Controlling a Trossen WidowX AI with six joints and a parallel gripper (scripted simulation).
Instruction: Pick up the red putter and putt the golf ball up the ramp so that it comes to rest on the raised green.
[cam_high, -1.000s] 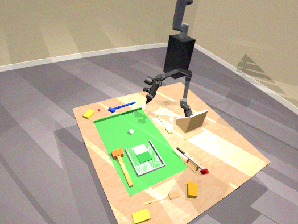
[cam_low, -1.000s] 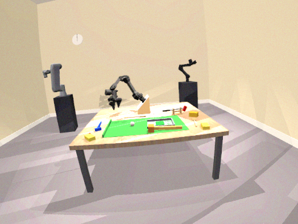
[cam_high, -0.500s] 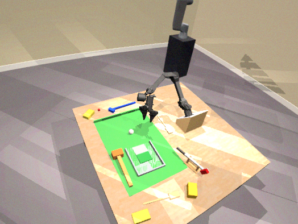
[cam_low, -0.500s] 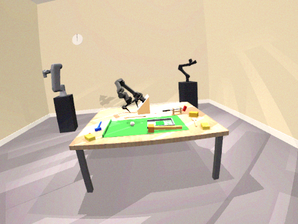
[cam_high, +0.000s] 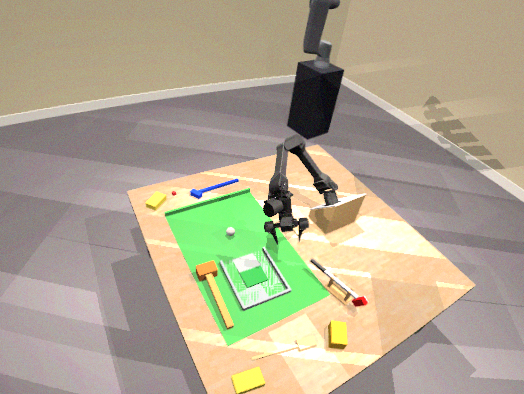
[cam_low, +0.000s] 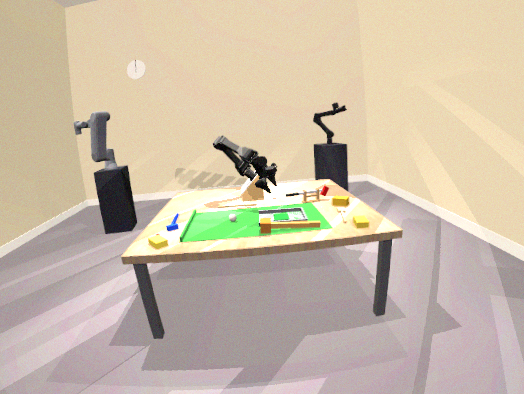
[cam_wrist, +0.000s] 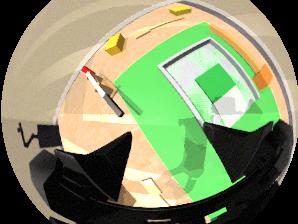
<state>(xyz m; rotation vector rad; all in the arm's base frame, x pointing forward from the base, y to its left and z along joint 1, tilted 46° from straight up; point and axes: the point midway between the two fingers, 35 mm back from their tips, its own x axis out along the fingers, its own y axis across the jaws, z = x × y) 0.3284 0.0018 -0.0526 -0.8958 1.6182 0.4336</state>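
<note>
The red putter lies 90 mm behind my gripper tip, 250 mm to the left of it and 70 mm below it. From my gripper tip the other things lie so: small wooden rack (80 mm behind, 260 mm to the left, 90 mm below); blue putter (10 mm ahead, 590 mm to the right, 110 mm below); white golf ball (120 mm ahead, 260 mm to the right, 100 mm below).
</note>
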